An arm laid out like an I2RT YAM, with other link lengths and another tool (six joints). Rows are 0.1 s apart.
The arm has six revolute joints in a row. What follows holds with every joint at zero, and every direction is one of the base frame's.
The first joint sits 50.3 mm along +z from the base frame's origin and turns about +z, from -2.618 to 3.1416 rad.
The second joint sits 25.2 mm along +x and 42.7 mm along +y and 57.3 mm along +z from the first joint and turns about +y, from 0 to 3.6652 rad.
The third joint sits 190.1 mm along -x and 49.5 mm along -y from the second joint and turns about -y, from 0 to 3.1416 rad.
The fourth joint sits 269.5 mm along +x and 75.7 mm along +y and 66 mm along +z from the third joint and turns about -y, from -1.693 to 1.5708 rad.
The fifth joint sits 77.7 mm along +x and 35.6 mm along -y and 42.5 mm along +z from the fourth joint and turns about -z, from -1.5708 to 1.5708 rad.
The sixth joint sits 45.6 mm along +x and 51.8 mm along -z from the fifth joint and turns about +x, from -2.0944 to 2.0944 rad.
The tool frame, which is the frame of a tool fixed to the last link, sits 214 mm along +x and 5 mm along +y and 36 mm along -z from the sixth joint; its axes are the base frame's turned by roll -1.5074, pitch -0.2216 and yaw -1.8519 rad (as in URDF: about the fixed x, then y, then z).
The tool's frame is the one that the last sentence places.
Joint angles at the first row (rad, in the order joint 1, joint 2, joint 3, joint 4, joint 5, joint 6):
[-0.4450, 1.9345, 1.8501, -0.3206, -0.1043, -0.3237]
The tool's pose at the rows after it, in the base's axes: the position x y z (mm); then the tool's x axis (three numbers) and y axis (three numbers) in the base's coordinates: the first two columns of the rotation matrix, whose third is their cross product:
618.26, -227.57, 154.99, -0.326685, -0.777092, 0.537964, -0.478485, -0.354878, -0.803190
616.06, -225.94, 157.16, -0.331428, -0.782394, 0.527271, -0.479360, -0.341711, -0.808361
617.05, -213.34, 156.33, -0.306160, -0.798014, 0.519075, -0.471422, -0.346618, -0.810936
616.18, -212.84, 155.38, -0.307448, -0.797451, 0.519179, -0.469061, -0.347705, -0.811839
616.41, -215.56, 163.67, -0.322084, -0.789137, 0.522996, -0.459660, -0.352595, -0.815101
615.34, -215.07, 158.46, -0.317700, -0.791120, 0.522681, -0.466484, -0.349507, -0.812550
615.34, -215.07, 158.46, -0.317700, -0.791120, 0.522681, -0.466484, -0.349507, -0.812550
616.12, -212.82, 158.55, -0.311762, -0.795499, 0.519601, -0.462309, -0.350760, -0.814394
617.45, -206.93, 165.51, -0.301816, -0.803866, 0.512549, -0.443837, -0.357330, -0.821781
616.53, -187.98, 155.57, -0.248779, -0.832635, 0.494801, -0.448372, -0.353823, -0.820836
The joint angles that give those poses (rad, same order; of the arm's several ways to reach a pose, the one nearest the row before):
[-0.4342, 1.9237, 1.8393, -0.3206, -0.1043, -0.3237]
[-0.4341, 1.9145, 1.8392, -0.3329, -0.1043, -0.3100]
[-0.4250, 1.9037, 1.8301, -0.3420, -0.1272, -0.3099]
[-0.4249, 1.8929, 1.8102, -0.3298, -0.1273, -0.3099]
[-0.4249, 1.8838, 1.8101, -0.3206, -0.1181, -0.3099]
[-0.4249, 1.8837, 1.8009, -0.3206, -0.1181, -0.3099]
[-0.4249, 1.8837, 1.8009, -0.3206, -0.1181, -0.3099]
[-0.4249, 1.8837, 1.8009, -0.3206, -0.1273, -0.3099]
[-0.4249, 1.8730, 1.8009, -0.3206, -0.1502, -0.3099]
[-0.4157, 1.8730, 1.8009, -0.3573, -0.1931, -0.3099]

